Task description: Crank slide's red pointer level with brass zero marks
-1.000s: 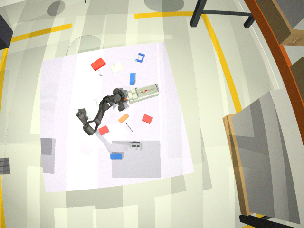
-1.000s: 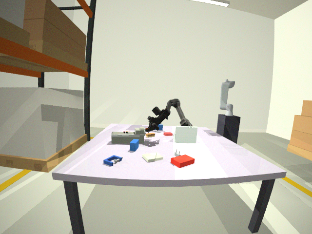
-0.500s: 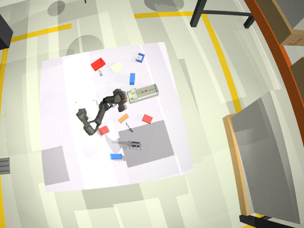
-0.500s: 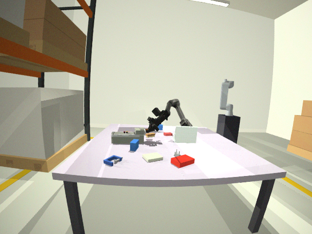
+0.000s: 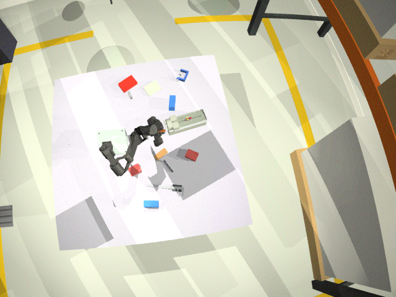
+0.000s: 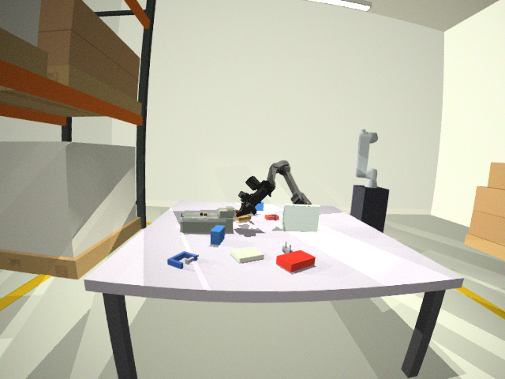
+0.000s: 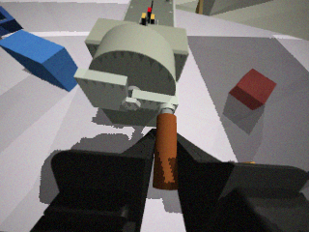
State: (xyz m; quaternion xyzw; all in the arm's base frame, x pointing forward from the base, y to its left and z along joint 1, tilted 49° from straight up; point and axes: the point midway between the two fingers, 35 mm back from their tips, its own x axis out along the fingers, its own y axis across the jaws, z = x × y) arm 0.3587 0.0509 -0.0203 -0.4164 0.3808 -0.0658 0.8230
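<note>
The brown block is 14 cm to the right of my gripper tip, 5 cm below it and 4 cm behind it. Round my gripper tip: red pointer: 17 cm ahead, 7 cm to the left, 2 cm above; then crank: 3 cm above, 1 cm to the left; then orange-brown crank handle: 2 cm behind, 2 cm above.
</note>
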